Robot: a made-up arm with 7 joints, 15 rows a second.
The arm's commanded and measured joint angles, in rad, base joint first. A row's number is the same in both.
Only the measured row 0 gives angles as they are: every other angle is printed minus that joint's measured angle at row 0.
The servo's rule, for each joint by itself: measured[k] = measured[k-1] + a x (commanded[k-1-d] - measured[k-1]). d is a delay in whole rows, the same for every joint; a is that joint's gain. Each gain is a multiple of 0.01, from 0.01 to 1. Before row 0 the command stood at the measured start. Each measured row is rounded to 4 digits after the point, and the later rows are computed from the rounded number. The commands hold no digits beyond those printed.
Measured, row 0:
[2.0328 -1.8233 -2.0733 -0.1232 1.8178 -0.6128 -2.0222]
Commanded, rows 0 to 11:
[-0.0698 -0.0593 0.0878 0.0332 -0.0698 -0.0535 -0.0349]
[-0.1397 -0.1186 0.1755 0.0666 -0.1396 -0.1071 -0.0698]
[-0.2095 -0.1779 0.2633 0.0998 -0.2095 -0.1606 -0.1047]
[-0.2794 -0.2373 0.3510 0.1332 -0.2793 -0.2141 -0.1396]
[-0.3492 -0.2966 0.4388 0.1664 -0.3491 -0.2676 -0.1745]
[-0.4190 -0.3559 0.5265 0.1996 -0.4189 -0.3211 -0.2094]
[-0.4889 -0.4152 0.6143 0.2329 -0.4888 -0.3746 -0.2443]
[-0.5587 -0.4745 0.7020 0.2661 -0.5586 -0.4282 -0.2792]
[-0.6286 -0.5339 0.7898 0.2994 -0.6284 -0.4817 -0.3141]
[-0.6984 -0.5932 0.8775 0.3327 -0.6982 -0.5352 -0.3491]
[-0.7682 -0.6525 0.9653 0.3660 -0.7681 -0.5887 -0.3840]
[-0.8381 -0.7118 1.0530 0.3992 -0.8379 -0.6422 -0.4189]
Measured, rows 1 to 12:
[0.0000 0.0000 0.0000 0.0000 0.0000 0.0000 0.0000]
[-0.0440 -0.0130 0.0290 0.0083 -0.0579 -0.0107 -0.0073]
[-0.1043 -0.0362 0.0773 0.0229 -0.1257 -0.0300 -0.0204]
[-0.1706 -0.0674 0.1387 0.0421 -0.1953 -0.0561 -0.0381]
[-0.2391 -0.1048 0.2088 0.0649 -0.2650 -0.0877 -0.0594]
[-0.3085 -0.1470 0.2847 0.0903 -0.3348 -0.1237 -0.0836]
[-0.3781 -0.1930 0.3645 0.1176 -0.4046 -0.1632 -0.1100]
[-0.4479 -0.2419 0.4469 0.1464 -0.4745 -0.2055 -0.1382]
[-0.5177 -0.2931 0.5311 0.1763 -0.5443 -0.2500 -0.1678]
[-0.5876 -0.3461 0.6165 0.2071 -0.6141 -0.2963 -0.1985]
[-0.6574 -0.4005 0.7026 0.2385 -0.6839 -0.3441 -0.2301]
[-0.7272 -0.4559 0.7893 0.2704 -0.7538 -0.3930 -0.2624]
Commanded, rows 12 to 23:
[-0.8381 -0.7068 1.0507 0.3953 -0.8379 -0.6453 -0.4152]
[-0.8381 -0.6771 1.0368 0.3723 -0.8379 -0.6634 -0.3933]
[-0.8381 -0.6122 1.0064 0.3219 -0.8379 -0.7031 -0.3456]
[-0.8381 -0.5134 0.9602 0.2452 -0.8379 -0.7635 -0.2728]
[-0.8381 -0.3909 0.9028 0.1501 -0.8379 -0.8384 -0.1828]
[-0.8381 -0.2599 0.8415 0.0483 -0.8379 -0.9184 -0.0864]
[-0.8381 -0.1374 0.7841 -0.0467 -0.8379 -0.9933 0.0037]
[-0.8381 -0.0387 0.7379 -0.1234 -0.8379 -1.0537 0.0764]
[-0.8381 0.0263 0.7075 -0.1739 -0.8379 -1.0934 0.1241]
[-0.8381 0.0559 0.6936 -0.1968 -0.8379 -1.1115 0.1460]
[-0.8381 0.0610 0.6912 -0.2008 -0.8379 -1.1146 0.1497]
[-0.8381 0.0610 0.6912 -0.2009 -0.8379 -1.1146 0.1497]
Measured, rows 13 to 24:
[-0.7971 -0.5122 0.8763 0.3026 -0.8236 -0.4428 -0.2953]
[-0.8229 -0.5550 0.9339 0.3258 -0.8355 -0.4833 -0.3205]
[-0.8325 -0.5819 0.9679 0.3374 -0.8375 -0.5193 -0.3358]
[-0.8360 -0.5886 0.9806 0.3335 -0.8378 -0.5561 -0.3379]
[-0.8373 -0.5721 0.9739 0.3114 -0.8379 -0.5976 -0.3242]
[-0.8378 -0.5322 0.9504 0.2711 -0.8379 -0.6458 -0.2945]
[-0.8380 -0.4723 0.9145 0.2154 -0.8379 -0.7003 -0.2508]
[-0.8381 -0.3986 0.8715 0.1499 -0.8379 -0.7589 -0.1974]
[-0.8381 -0.3194 0.8274 0.0816 -0.8379 -0.8179 -0.1399]
[-0.8381 -0.2433 0.7878 0.0177 -0.8379 -0.8730 -0.0845]
[-0.8381 -0.1775 0.7567 -0.0359 -0.8379 -0.9207 -0.0361]
[-0.8381 -0.1250 0.7351 -0.0771 -0.8379 -0.9595 0.0029]

